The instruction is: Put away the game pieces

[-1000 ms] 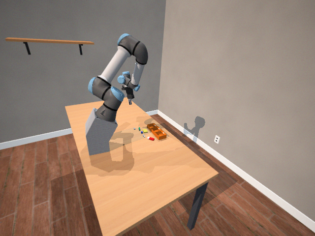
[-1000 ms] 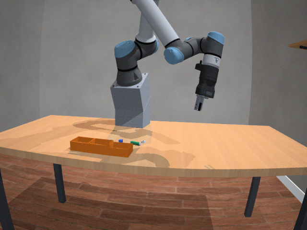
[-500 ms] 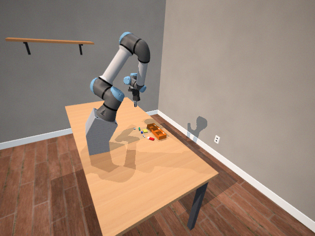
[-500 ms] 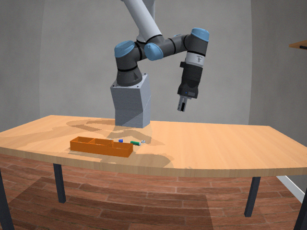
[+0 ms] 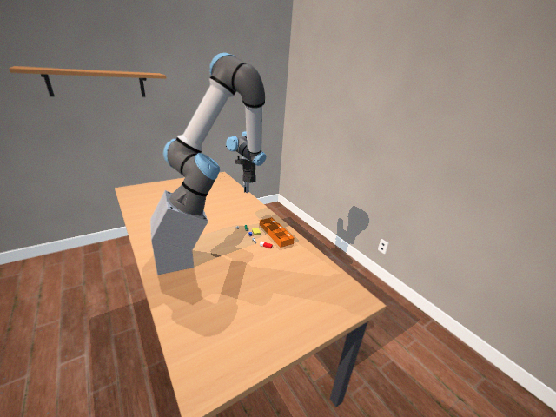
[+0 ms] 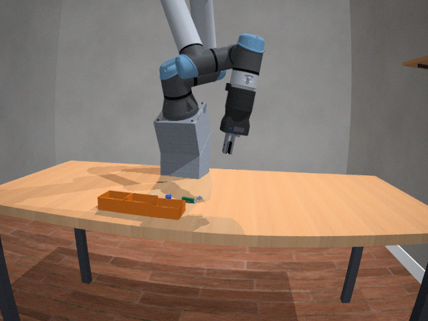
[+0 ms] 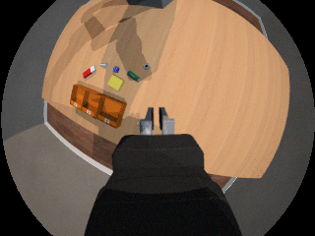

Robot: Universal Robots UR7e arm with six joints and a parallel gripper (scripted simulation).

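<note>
Now: the orange bins 240 mm to the right of my hand, 170 mm below it and 70 mm ahead of it. From my hand the other things lie so: yellow block 180 mm to the right, 180 mm below, 20 mm behind; then metal nut 180 mm below, 100 mm behind, 90 mm to the right; then green cylinder 180 mm below, 120 mm to the right, 60 mm behind.
</note>
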